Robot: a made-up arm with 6 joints. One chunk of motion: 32 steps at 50 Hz.
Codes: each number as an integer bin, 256 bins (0 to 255) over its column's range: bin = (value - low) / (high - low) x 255, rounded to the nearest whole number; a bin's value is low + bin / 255 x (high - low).
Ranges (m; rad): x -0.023..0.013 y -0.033..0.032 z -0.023..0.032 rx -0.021..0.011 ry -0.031..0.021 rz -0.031..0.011
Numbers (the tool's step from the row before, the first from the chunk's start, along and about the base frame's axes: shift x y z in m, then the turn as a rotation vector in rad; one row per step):
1: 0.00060 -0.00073 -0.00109 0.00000 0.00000 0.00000
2: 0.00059 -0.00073 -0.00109 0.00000 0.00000 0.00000
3: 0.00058 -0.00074 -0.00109 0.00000 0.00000 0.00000
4: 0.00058 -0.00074 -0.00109 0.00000 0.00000 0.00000
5: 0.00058 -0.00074 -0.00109 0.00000 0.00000 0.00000
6: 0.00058 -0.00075 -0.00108 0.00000 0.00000 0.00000
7: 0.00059 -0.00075 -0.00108 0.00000 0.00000 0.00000
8: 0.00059 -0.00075 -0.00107 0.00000 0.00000 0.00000
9: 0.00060 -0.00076 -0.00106 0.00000 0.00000 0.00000
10: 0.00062 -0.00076 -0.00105 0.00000 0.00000 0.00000
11: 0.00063 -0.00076 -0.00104 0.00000 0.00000 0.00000
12: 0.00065 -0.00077 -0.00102 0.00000 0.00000 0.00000
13: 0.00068 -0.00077 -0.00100 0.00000 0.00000 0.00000
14: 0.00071 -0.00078 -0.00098 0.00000 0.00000 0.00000
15: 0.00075 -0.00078 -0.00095 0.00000 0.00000 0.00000
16: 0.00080 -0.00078 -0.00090 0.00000 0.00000 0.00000
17: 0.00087 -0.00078 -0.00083 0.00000 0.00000 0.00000
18: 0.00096 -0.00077 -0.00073 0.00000 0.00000 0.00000
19: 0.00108 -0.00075 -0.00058 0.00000 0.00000 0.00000
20: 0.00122 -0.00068 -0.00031 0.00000 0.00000 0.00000
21: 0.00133 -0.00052 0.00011 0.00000 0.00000 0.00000
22: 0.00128 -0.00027 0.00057 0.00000 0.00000 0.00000
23: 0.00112 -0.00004 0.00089 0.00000 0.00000 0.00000
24: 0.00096 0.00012 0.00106 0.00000 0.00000 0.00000
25: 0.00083 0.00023 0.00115 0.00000 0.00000 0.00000
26: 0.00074 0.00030 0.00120 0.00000 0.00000 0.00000
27: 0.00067 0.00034 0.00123 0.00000 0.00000 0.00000
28: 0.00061 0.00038 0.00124 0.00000 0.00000 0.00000
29: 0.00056 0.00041 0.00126 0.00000 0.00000 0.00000
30: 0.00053 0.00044 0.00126 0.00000 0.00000 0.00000
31: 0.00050 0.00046 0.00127 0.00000 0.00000 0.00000
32: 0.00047 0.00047 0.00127 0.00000 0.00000 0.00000
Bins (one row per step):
1: 167 127 102 167 152 188
2: 167 127 102 167 152 188
3: 167 127 102 167 152 188
4: 167 127 102 167 152 188
5: 167 127 102 167 152 188
6: 167 127 102 167 152 188
7: 167 127 102 167 152 188
8: 167 127 102 167 152 188
9: 167 126 102 167 152 188
10: 167 126 102 167 152 188
11: 167 126 102 167 152 188
12: 168 126 102 167 152 188
13: 168 126 102 167 152 188
14: 168 126 102 167 152 188
15: 168 126 102 167 152 188
16: 169 126 102 167 152 188
17: 169 126 103 167 152 188
18: 170 126 103 167 152 188
19: 171 127 104 167 152 188
20: 172 127 105 167 152 188
21: 172 127 107 167 152 188
22: 172 128 109 167 152 188
23: 171 129 111 167 152 188
24: 170 130 112 167 152 188
25: 169 130 112 167 152 188
26: 168 131 112 167 152 188
27: 168 131 112 167 152 188
28: 167 131 112 167 152 188
29: 167 131 112 167 152 188
30: 167 131 112 167 152 188
31: 166 131 113 167 152 188
32: 166 131 113 167 152 188

